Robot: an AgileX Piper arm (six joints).
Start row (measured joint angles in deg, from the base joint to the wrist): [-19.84, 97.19, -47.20, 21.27, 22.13, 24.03]
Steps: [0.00, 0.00, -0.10, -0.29, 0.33, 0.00]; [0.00, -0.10, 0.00, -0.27, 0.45, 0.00]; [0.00, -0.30, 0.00, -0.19, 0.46, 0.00]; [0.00, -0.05, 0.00, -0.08, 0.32, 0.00]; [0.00, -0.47, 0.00, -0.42, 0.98, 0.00]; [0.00, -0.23, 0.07, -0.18, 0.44, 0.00]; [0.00, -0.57, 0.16, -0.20, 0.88, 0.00]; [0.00, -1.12, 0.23, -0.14, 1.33, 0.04]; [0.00, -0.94, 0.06, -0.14, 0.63, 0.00]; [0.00, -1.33, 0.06, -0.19, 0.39, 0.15]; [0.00, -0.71, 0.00, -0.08, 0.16, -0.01]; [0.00, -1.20, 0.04, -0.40, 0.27, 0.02]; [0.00, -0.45, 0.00, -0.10, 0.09, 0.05]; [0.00, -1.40, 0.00, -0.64, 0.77, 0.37]
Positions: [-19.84, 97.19, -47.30, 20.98, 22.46, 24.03]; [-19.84, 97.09, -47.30, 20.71, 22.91, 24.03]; [-19.84, 96.79, -47.30, 20.52, 23.37, 24.03]; [-19.84, 96.74, -47.30, 20.44, 23.69, 24.03]; [-19.84, 96.27, -47.30, 20.02, 24.67, 24.03]; [-19.84, 96.04, -47.23, 19.84, 25.11, 24.03]; [-19.84, 95.47, -47.07, 19.64, 25.99, 24.03]; [-19.84, 94.35, -46.84, 19.50, 27.32, 24.07]; [-19.84, 93.41, -46.78, 19.36, 27.95, 24.07]; [-19.84, 92.08, -46.72, 19.17, 28.34, 24.22]; [-19.84, 91.37, -46.72, 19.09, 28.50, 24.21]; [-19.84, 90.17, -46.68, 18.69, 28.77, 24.23]; [-19.84, 89.72, -46.68, 18.59, 28.86, 24.28]; [-19.84, 88.32, -46.68, 17.95, 29.63, 24.65]
